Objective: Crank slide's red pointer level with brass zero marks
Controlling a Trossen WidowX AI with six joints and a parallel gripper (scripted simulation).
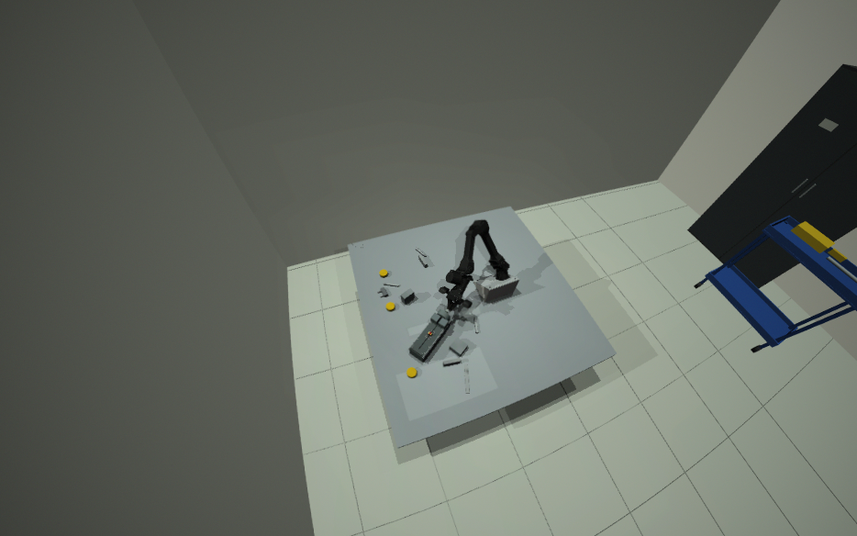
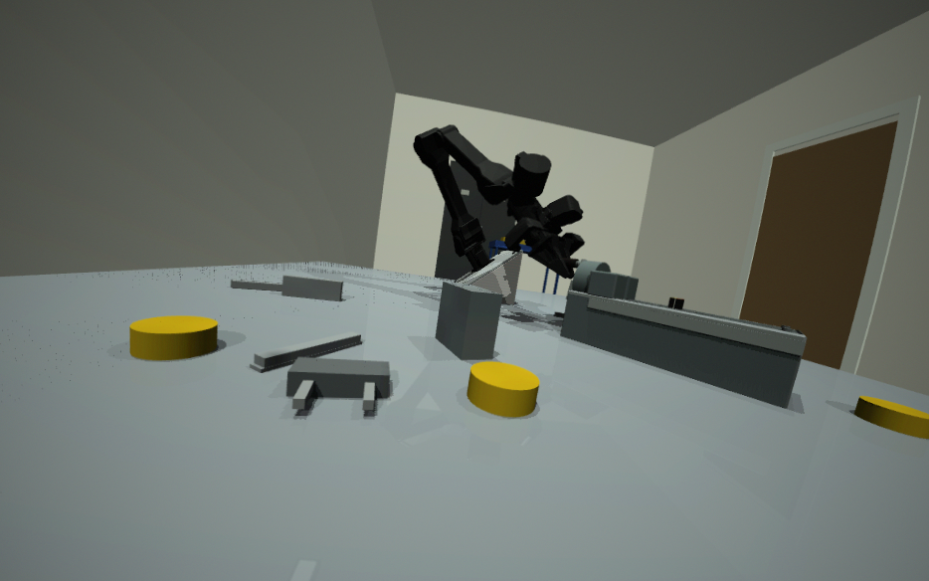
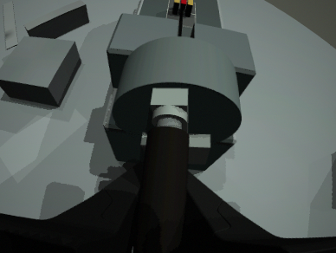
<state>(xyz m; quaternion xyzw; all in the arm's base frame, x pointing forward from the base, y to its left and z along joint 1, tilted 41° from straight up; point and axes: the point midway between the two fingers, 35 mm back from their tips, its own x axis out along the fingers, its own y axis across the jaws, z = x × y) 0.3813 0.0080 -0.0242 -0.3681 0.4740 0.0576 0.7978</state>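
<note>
Right now the dark crank handle is 3 cm above my gripper tip, 1 cm to the right of it and 1 cm behind it. Also, from my gripper tip: bracket: 33 cm to the right, 26 cm ahead, 9 cm below; red pointer: 15 cm ahead, 7 cm to the left, 1 cm below.
</note>
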